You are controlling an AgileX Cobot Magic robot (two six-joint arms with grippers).
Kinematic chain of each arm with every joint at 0, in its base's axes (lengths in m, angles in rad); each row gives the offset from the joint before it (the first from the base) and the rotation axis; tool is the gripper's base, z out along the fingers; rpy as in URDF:
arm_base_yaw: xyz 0 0 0.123 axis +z
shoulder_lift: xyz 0 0 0 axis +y
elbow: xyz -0.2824 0 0.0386 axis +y
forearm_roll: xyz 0.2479 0 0.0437 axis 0.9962 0 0.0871
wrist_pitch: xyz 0 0 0 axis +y
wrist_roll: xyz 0.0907 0 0.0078 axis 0.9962 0 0.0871
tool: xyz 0 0 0 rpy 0 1.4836 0
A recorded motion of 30 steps. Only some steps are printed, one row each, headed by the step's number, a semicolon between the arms.
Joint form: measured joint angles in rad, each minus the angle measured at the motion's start. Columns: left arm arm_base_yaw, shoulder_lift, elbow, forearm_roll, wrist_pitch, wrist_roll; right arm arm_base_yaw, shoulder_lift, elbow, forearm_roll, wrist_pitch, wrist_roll.
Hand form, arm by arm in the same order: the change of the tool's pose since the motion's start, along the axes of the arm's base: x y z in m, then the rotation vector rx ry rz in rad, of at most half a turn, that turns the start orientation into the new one. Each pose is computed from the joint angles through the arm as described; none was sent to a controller.
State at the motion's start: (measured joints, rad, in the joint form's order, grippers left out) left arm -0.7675 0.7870 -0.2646 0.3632 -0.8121 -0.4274; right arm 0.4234 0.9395 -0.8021 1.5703 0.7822 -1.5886
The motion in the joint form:
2: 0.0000 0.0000 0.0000 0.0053 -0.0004 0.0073; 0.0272 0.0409 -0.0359 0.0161 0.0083 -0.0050
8: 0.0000 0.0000 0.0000 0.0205 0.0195 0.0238; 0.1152 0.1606 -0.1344 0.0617 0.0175 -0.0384
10: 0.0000 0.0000 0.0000 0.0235 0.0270 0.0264; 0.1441 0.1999 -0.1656 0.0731 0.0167 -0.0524
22: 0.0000 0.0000 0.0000 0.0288 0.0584 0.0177; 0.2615 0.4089 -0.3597 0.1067 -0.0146 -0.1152
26: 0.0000 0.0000 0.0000 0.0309 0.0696 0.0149; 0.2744 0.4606 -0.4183 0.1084 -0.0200 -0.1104
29: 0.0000 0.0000 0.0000 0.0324 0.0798 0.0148; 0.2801 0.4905 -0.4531 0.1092 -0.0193 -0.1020
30: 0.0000 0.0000 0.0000 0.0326 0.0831 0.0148; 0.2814 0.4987 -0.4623 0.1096 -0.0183 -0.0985
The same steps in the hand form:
2: -0.0003 -0.0002 -0.0001 0.0066 -0.0095 0.0000; 0.0050 0.0085 0.0048 0.0112 0.0068 0.0348
8: -0.0002 -0.0009 -0.0020 0.0394 -0.0215 0.0053; 0.0186 0.0369 0.0143 0.0324 0.0151 0.1296
10: -0.0001 -0.0010 -0.0027 0.0483 -0.0213 0.0073; 0.0227 0.0471 0.0159 0.0344 0.0146 0.1570
22: 0.0009 -0.0014 -0.0054 0.0715 0.0000 0.0126; 0.0489 0.1013 0.0243 0.0356 -0.0139 0.2409
26: 0.0013 -0.0015 -0.0063 0.0801 0.0073 0.0146; 0.0576 0.1131 0.0274 0.0412 -0.0138 0.2483
29: 0.0016 -0.0015 -0.0072 0.0887 0.0121 0.0174; 0.0626 0.1197 0.0292 0.0467 -0.0092 0.2545
30: 0.0017 -0.0015 -0.0075 0.0914 0.0138 0.0184; 0.0640 0.1215 0.0295 0.0485 -0.0064 0.2567

